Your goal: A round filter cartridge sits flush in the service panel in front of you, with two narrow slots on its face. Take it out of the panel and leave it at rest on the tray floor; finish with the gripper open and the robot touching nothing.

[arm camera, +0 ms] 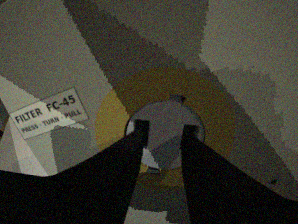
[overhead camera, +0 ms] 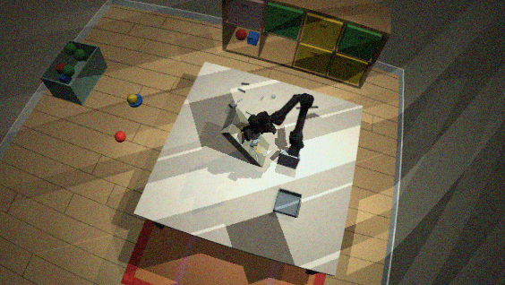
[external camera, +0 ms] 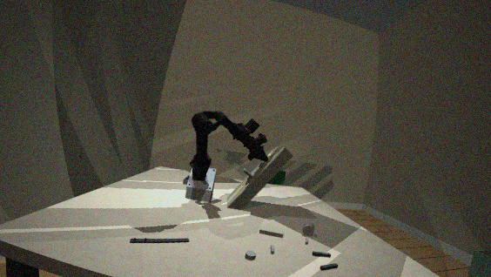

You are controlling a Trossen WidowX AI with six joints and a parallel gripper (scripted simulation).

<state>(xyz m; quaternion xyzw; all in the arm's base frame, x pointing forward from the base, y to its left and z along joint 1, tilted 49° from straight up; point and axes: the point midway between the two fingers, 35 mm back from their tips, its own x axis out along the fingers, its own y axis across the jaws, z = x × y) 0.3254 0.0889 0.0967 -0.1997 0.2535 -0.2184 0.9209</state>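
My gripper tip is 1 cm short of the round filter cartridge and 1 cm above it. From my gripper tip the other things lie so: service panel (3 cm behind, 8 cm below); then square grey tray (38 cm behind, 30 cm to the left, 24 cm below).
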